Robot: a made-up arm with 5 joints.
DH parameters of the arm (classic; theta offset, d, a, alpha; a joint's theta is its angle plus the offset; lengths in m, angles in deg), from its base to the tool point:
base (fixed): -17.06 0 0.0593 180
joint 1: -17.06 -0.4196 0.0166 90
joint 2: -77.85 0 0.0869 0
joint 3: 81.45 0 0.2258 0
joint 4: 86.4 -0.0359 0.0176 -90
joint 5: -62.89 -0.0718 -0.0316 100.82
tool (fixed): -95.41 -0.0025 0 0
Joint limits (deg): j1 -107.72..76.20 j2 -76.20..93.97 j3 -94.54..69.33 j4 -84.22..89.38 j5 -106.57..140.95
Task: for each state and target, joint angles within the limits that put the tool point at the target. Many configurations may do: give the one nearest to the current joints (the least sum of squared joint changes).
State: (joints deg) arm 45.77 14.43 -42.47 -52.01 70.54
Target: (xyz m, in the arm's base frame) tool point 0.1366 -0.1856 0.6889
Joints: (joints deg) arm 53.93 3.67 -41.66 -77.73 69.97
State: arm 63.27 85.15 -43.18 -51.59 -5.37
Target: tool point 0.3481 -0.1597 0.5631
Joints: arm 14.83 54.06 -67.12 -78.45 8.59
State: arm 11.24 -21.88 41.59 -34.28 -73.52
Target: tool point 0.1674 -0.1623 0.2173
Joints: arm 34.81 10.22 53.30 -30.01 -73.83
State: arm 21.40 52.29 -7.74 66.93 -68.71
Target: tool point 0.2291 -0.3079 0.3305
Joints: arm 48.87 48.10 -37.64 37.04 -59.71
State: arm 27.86 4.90 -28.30 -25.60 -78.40
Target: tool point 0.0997 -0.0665 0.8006
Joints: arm 4.59 -39.33 -41.85 -28.28 -95.03
